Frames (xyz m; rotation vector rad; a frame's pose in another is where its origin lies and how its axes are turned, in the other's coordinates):
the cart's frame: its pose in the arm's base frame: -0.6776 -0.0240 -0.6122 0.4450 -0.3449 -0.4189
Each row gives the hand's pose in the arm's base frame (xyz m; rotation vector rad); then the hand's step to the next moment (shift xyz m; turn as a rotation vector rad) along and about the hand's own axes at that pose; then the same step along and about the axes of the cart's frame.
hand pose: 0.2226 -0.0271 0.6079 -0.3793 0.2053 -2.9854
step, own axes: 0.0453 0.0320 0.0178 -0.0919 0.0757 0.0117
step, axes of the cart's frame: -0.0069 -0.0328 0.0476 0.1091 -0.0312 -0.0378
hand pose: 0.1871 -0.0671 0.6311 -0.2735 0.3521 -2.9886
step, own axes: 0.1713 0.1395 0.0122 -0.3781 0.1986 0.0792
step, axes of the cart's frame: -0.0545 -0.1765 0.1217 0.4107 -0.0189 -0.1400
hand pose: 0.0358 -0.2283 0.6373 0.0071 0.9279 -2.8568
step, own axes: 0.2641 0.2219 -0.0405 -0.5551 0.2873 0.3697
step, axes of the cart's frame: -0.1543 -0.3110 0.0107 0.7247 -0.0444 0.0162
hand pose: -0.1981 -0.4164 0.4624 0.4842 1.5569 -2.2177
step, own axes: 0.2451 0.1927 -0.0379 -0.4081 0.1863 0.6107
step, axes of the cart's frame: -0.1399 -0.2159 -0.1801 0.6781 -0.2367 0.2416
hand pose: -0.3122 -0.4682 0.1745 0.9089 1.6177 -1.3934
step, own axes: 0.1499 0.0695 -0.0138 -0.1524 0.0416 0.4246
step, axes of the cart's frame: -0.0515 -0.0578 -0.1466 0.3414 -0.2536 0.1561
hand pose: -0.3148 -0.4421 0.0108 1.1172 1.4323 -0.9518
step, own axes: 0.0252 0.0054 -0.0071 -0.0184 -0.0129 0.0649
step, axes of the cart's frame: -0.0085 -0.0009 -0.0253 0.0368 -0.0504 0.0286
